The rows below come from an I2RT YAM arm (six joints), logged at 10 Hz.
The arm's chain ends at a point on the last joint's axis. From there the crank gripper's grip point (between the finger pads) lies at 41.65 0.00 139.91 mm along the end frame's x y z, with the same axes.
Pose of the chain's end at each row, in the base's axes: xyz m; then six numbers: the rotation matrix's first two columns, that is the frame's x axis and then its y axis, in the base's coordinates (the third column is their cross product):
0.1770 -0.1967 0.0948 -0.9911 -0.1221 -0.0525 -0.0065 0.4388 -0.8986
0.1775 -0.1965 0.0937 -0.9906 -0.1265 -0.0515 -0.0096 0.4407 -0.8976
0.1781 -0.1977 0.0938 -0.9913 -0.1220 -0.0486 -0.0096 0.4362 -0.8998
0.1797 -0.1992 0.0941 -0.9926 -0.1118 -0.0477 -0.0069 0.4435 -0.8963
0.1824 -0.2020 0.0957 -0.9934 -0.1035 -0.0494 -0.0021 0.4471 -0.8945
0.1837 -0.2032 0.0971 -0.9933 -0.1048 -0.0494 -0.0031 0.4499 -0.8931
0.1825 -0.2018 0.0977 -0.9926 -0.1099 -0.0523 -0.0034 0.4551 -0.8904
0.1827 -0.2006 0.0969 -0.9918 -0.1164 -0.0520 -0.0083 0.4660 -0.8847
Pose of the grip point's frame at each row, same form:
0.1543 -0.3263 0.0317 -0.9911 -0.1221 -0.0525 -0.0065 0.4388 -0.8986
0.1553 -0.3261 0.0303 -0.9906 -0.1265 -0.0515 -0.0096 0.4407 -0.8976
0.1551 -0.3275 0.0311 -0.9913 -0.1220 -0.0486 -0.0096 0.4362 -0.8998
0.1553 -0.3283 0.0304 -0.9926 -0.1118 -0.0477 -0.0069 0.4435 -0.8963
0.1571 -0.3306 0.0315 -0.9934 -0.1035 -0.0494 -0.0021 0.4471 -0.8945
0.1585 -0.3317 0.0325 -0.9933 -0.1048 -0.0494 -0.0031 0.4499 -0.8931
0.1582 -0.3300 0.0323 -0.9926 -0.1099 -0.0523 -0.0034 0.4551 -0.8904
0.1592 -0.3282 0.0299 -0.9918 -0.1164 -0.0520 -0.0083 0.4660 -0.8847

